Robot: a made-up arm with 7 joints. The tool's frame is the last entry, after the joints.
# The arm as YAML. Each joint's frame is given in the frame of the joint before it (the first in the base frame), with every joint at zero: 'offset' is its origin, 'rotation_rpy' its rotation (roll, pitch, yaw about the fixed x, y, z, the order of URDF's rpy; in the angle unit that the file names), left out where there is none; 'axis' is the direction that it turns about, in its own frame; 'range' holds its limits. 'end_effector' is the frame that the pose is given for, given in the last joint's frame.
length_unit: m
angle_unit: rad
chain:
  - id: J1
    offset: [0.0, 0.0, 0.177]
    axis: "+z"
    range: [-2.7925, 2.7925]
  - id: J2
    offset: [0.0, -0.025, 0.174]
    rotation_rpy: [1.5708, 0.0, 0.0]
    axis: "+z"
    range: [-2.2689, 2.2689]
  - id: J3
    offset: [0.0, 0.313, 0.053]
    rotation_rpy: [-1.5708, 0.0, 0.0]
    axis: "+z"
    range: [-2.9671, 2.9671]
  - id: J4
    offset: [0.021, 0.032, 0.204]
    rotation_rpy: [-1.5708, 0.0, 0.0]
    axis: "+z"
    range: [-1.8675, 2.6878]
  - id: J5
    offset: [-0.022, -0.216, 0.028]
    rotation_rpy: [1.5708, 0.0, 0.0]
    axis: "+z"
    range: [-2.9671, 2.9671]
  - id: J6
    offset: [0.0, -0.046, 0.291]
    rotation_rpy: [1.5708, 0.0, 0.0]
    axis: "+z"
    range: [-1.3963, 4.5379]
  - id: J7
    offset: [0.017, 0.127, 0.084]
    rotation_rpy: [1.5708, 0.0, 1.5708]
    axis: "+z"
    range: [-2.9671, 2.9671]
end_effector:
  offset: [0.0, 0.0, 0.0]
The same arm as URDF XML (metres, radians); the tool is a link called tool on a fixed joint. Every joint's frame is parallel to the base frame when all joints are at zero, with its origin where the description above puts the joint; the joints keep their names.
<robot name="arm">
  <joint name="J1" type="revolute">
    <parent link="base"/>
    <child link="link1"/>
    <origin xyz="0 0 0.177" rpy="0 0 0"/>
    <axis xyz="0 0 1"/>
    <limit lower="-2.7925" upper="2.7925"/>
  </joint>
  <joint name="J2" type="revolute">
    <parent link="link1"/>
    <child link="link2"/>
    <origin xyz="0 -0.025 0.174" rpy="0 0 0"/>
    <axis xyz="0 -1 0"/>
    <limit lower="-2.2689" upper="2.2689"/>
  </joint>
  <joint name="J3" type="revolute">
    <parent link="link2"/>
    <child link="link3"/>
    <origin xyz="0 -0.053 0.313" rpy="0 0 0"/>
    <axis xyz="0 0 1"/>
    <limit lower="-2.9671" upper="2.9671"/>
  </joint>
  <joint name="J4" type="revolute">
    <parent link="link3"/>
    <child link="link4"/>
    <origin xyz="0.021 0.032 0.204" rpy="0 0 0"/>
    <axis xyz="0 1 0"/>
    <limit lower="-1.8675" upper="2.6878"/>
  </joint>
  <joint name="J5" type="revolute">
    <parent link="link4"/>
    <child link="link5"/>
    <origin xyz="-0.022 0.028 0.216" rpy="0 0 0"/>
    <axis xyz="0 0 1"/>
    <limit lower="-2.9671" upper="2.9671"/>
  </joint>
  <joint name="J6" type="revolute">
    <parent link="link5"/>
    <child link="link6"/>
    <origin xyz="0 -0.046 0.291" rpy="0 0 0"/>
    <axis xyz="0 -1 0"/>
    <limit lower="-1.3963" upper="4.5379"/>
  </joint>
  <joint name="J7" type="revolute">
    <parent link="link6"/>
    <child link="link7"/>
    <origin xyz="0.017 -0.084 0.127" rpy="0 0 0"/>
    <axis xyz="1 0 0"/>
    <limit lower="-2.9671" upper="2.9671"/>
  </joint>
  <joint name="tool_joint" type="fixed">
    <parent link="link7"/>
    <child link="tool"/>
    <origin xyz="0 0 0" rpy="-3.1416 -1.5708 0"/>
  </joint>
  <link name="base"/>
  <link name="link1"/>
  <link name="link2"/>
  <link name="link3"/>
  <link name="link4"/>
  <link name="link5"/>
  <link name="link6"/>
  <link name="link7"/>
  <link name="tool"/>
</robot>

